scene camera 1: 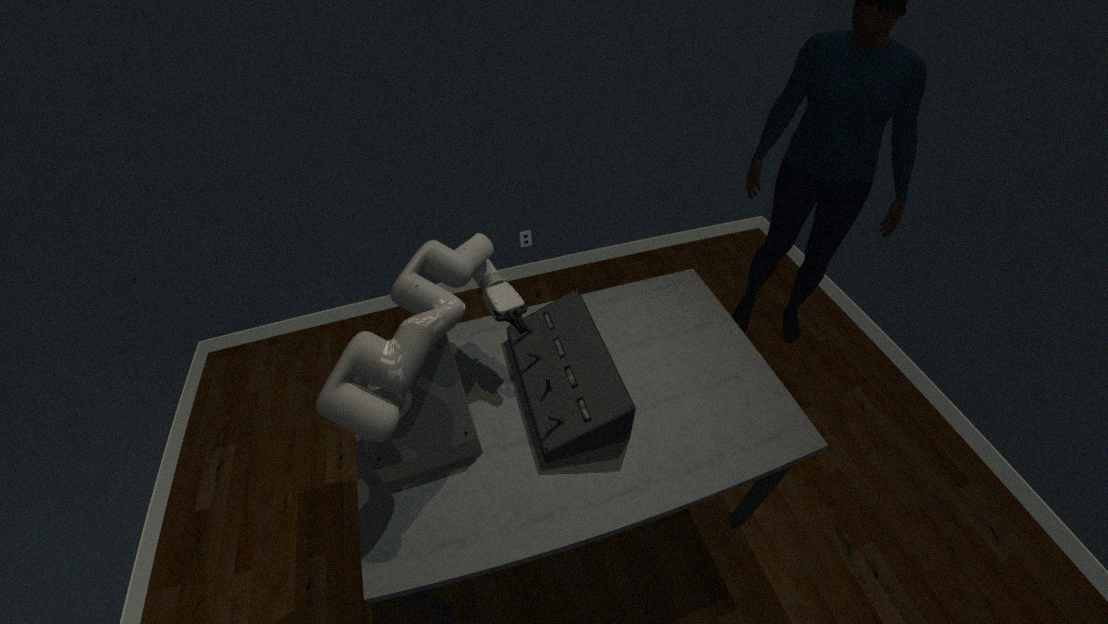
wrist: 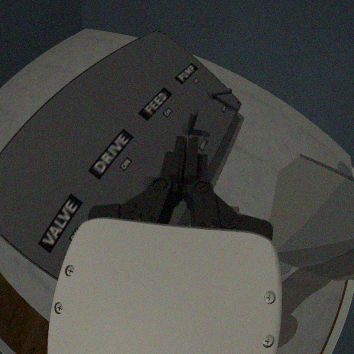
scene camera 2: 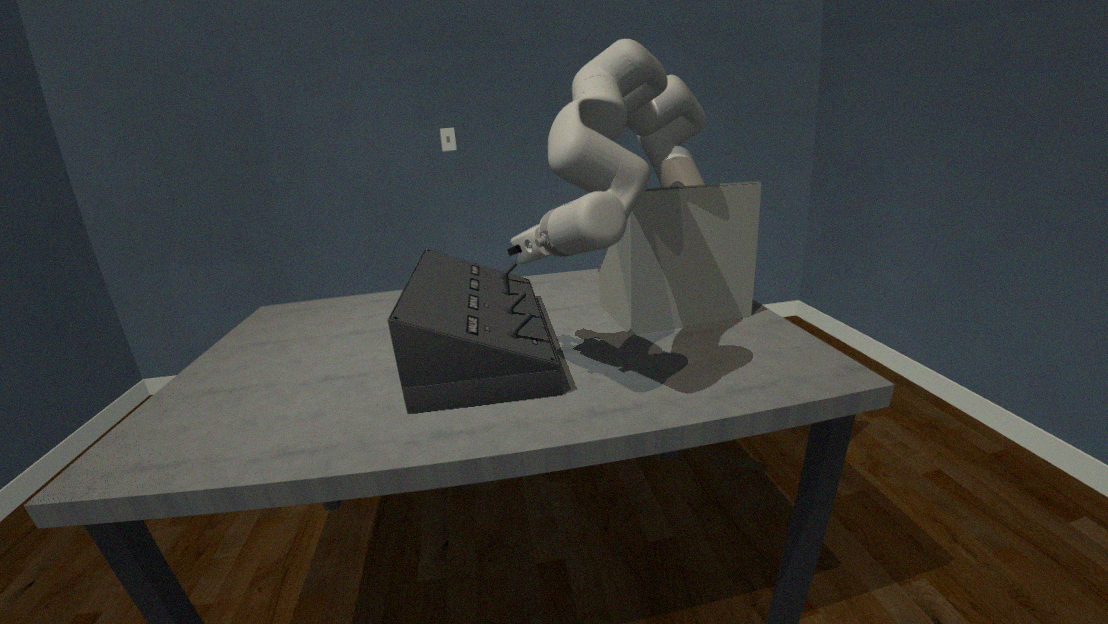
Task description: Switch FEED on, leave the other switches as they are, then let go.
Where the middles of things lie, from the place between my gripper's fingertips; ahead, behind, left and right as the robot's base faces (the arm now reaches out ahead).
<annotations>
Now: the dark sloped switch panel (scene camera 2: 451, 328) 100 mm ahead of my hand, 80 mm to the right of it and 140 mm below it.
</annotations>
